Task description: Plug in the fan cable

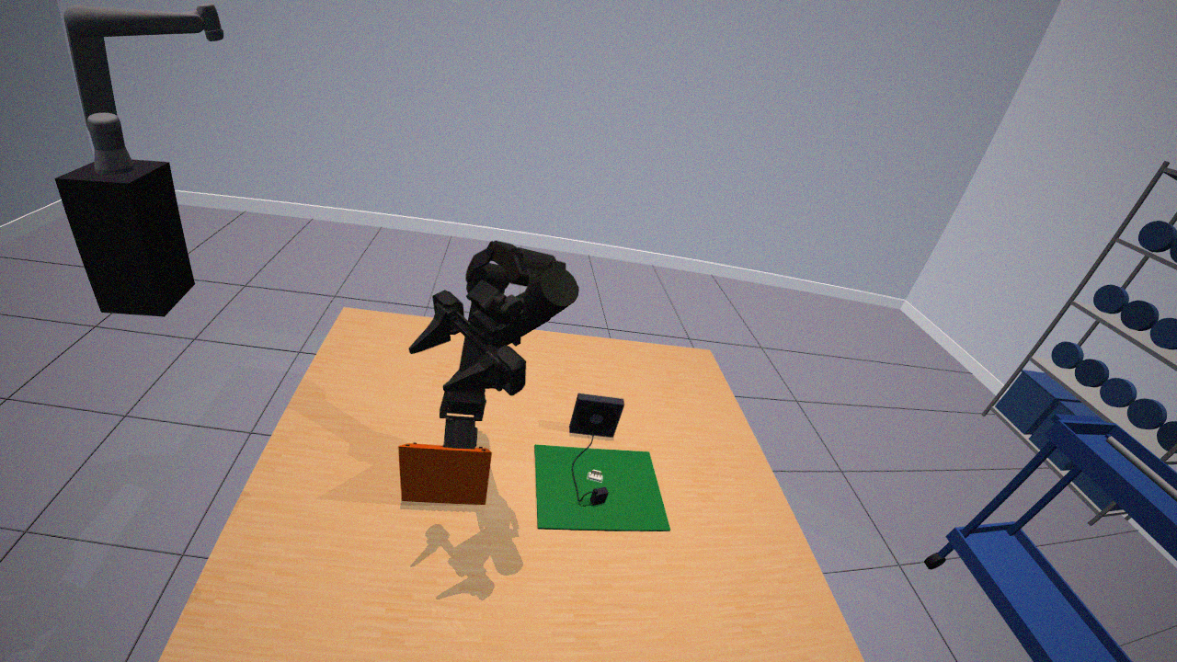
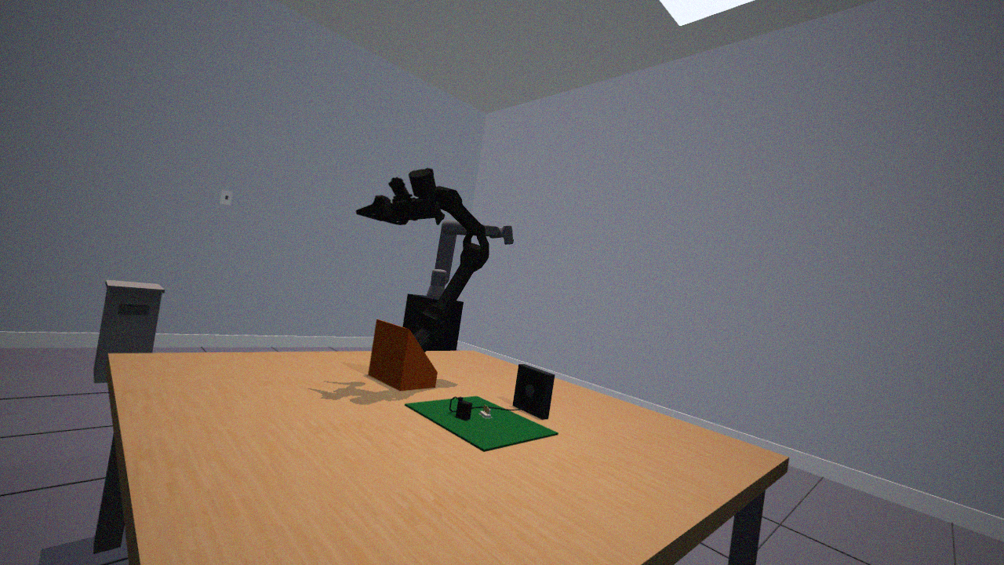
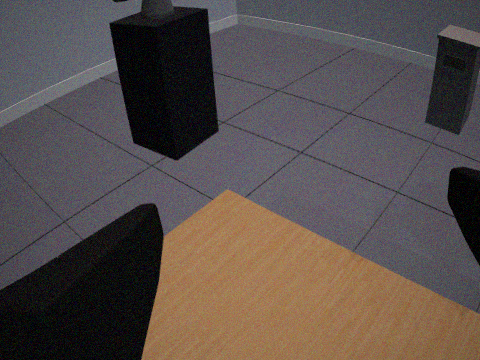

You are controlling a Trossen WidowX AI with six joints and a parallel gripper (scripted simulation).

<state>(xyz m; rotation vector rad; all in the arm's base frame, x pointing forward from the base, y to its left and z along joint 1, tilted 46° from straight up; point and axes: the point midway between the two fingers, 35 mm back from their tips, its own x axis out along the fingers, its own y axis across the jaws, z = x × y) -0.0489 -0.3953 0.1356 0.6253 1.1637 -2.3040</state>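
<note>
The black plug lies 450 mm below my gripper tip, 380 mm ahead of it and 120 mm to the left of it. Round my gripper tip: black fan 420 mm below, 410 mm ahead, 350 mm to the left; green board 490 mm below, 390 mm ahead, 170 mm to the left.
</note>
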